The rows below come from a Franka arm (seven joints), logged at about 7 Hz.
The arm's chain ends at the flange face. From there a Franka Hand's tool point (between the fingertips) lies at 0.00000 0.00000 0.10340 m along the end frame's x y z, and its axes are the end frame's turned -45 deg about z.
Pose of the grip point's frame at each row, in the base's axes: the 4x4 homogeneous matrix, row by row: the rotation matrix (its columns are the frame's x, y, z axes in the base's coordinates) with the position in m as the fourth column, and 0 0 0 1 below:
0.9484, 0.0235, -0.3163, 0.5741; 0.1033, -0.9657, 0.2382, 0.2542; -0.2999, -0.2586, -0.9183, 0.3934; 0, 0, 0, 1
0.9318, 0.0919, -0.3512, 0.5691; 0.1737, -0.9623, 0.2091, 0.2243; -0.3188, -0.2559, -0.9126, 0.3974; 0, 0, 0, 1
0.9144, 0.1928, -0.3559, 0.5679; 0.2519, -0.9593, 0.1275, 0.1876; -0.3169, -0.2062, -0.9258, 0.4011; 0, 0, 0, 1
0.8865, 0.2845, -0.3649, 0.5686; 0.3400, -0.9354, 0.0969, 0.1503; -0.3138, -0.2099, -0.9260, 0.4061; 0, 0, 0, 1
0.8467, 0.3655, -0.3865, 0.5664; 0.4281, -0.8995, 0.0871, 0.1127; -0.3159, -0.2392, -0.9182, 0.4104; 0, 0, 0, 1
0.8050, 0.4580, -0.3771, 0.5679; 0.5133, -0.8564, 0.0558, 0.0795; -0.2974, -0.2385, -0.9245, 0.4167; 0, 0, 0, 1
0.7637, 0.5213, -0.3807, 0.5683; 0.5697, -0.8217, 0.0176, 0.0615; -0.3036, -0.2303, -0.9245, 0.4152; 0, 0, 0, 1
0.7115, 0.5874, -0.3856, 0.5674; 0.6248, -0.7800, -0.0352, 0.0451; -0.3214, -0.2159, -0.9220, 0.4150; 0, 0, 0, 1
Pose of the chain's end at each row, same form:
0.6872, -0.6540, -0.3163, 0.6068; -0.6098, -0.7559, 0.2382, 0.2296; -0.3949, 0.0292, -0.9183, 0.4884; 0, 0, 0, 1
0.7239, -0.5939, -0.3512, 0.6054; -0.5576, -0.8033, 0.2091, 0.2027; -0.4064, 0.0445, -0.9126, 0.4918; 0, 0, 0, 1
0.7829, -0.5102, -0.3559, 0.6047; -0.5002, -0.8564, 0.1275, 0.1744; -0.3699, 0.0783, -0.9258, 0.4968; 0, 0, 0, 1
0.8280, -0.4257, -0.3649, 0.6063; -0.4210, -0.9018, 0.0969, 0.1403; -0.3703, 0.0735, -0.9260, 0.5018; 0, 0, 0, 1
0.8572, -0.3403, -0.3865, 0.6064; -0.3333, -0.9388, 0.0871, 0.1037; -0.3925, 0.0542, -0.9182, 0.5053; 0, 0, 0, 1
0.8931, -0.2454, -0.3771, 0.6069; -0.2426, -0.9685, 0.0558, 0.0737; -0.3789, 0.0416, -0.9245, 0.5123; 0, 0, 0, 1
0.9086, -0.1714, -0.3807, 0.6077; -0.1782, -0.9839, 0.0176, 0.0597; -0.3775, 0.0518, -0.9245, 0.5108; 0, 0, 0, 1
0.9185, -0.0878, -0.3856, 0.6073; -0.1097, -0.9933, -0.0352, 0.0487; -0.3799, 0.0746, -0.9220, 0.5103; 0, 0, 0, 1

